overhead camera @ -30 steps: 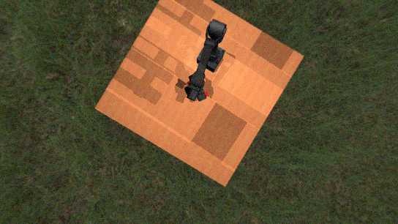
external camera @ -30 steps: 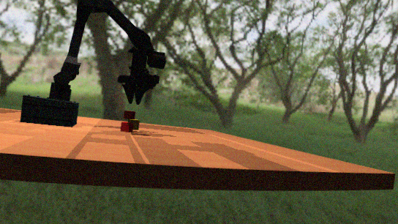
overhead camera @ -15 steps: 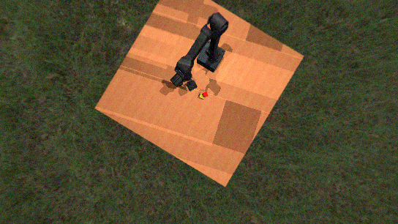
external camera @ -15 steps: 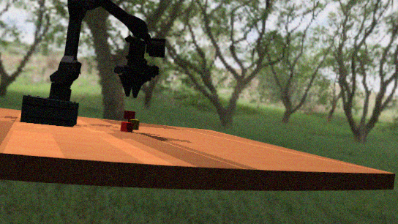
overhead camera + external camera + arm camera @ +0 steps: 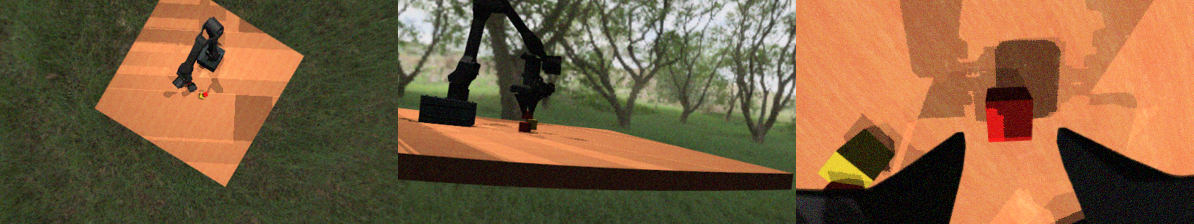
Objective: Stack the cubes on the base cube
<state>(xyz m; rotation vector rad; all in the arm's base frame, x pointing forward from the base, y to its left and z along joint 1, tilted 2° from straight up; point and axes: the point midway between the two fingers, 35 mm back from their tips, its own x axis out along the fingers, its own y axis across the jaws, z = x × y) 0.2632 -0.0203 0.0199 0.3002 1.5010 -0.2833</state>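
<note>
Right now my gripper tip is 16 cm to the right of the red cube and 1 cm past it. The rest, counted from my gripper tip: yellow base cube: 15 cm to the left, 4 cm below, 1 cm ahead.
</note>
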